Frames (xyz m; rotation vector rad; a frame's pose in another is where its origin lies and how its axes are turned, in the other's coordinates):
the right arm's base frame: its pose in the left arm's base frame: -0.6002 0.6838 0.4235 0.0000 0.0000 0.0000
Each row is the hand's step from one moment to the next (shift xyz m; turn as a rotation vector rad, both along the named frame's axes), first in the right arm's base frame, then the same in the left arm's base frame.
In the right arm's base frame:
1: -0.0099 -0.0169 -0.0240 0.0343 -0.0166 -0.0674
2: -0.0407 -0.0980 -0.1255 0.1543 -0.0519 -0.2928
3: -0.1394 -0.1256 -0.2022 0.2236 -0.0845 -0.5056
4: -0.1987 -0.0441 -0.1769 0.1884 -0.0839 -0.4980
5: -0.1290 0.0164 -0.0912 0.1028 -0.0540 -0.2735
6: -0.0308 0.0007 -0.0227 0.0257 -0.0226 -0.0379
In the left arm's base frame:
1: -0.0099 -0.0169 -0.0240 0.0343 -0.0166 -0.0674
2: -0.0407 -0.0980 -0.1255 0.1543 -0.0519 -0.2928
3: -0.1394 -0.1256 -0.2022 0.2236 -0.0845 -0.5056
4: -0.1987 -0.0441 -0.1769 0.1884 -0.0839 -0.4980
5: -0.1290 0.0164 -0.0912 0.1028 -0.0540 -0.2735
6: -0.0308 0.0007 -0.0227 0.0257 -0.0226 -0.0379

